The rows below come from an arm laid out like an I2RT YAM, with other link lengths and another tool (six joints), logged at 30 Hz.
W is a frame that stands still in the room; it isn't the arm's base.
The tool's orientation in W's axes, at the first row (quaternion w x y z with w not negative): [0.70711 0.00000 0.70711 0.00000]
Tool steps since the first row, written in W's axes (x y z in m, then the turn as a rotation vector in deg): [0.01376 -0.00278 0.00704 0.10 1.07 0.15]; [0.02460 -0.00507 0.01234 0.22 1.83 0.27]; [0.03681 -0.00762 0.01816 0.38 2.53 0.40]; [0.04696 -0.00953 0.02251 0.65 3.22 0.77]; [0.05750 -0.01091 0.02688 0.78 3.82 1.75]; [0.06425 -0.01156 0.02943 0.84 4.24 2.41]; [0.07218 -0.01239 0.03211 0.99 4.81 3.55]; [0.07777 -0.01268 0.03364 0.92 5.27 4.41]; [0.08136 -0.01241 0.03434 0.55 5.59 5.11]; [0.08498 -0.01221 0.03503 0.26 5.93 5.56]
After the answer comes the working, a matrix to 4 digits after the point.
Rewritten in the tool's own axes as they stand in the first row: [-0.00704 -0.00278 0.01376 -0.15 1.07 0.10]; [-0.01234 -0.00507 0.02460 -0.27 1.83 0.22]; [-0.01816 -0.00762 0.03681 -0.40 2.53 0.38]; [-0.02251 -0.00953 0.04696 -0.77 3.22 0.65]; [-0.02688 -0.01091 0.05750 -1.75 3.82 0.78]; [-0.02943 -0.01156 0.06425 -2.41 4.24 0.84]; [-0.03211 -0.01239 0.07218 -3.55 4.81 0.99]; [-0.03364 -0.01268 0.07777 -4.41 5.27 0.92]; [-0.03434 -0.01241 0.08136 -5.11 5.59 0.55]; [-0.03503 -0.01221 0.08498 -5.56 5.93 0.26]
The tool's axes in the first row as the columns of a matrix, in W's axes (rounded; the answer above uses it unrounded):
[0.0000 0.0000 1.0000]
[0.0000 1.0000 0.0000]
[-1.0000 0.0000 0.0000]

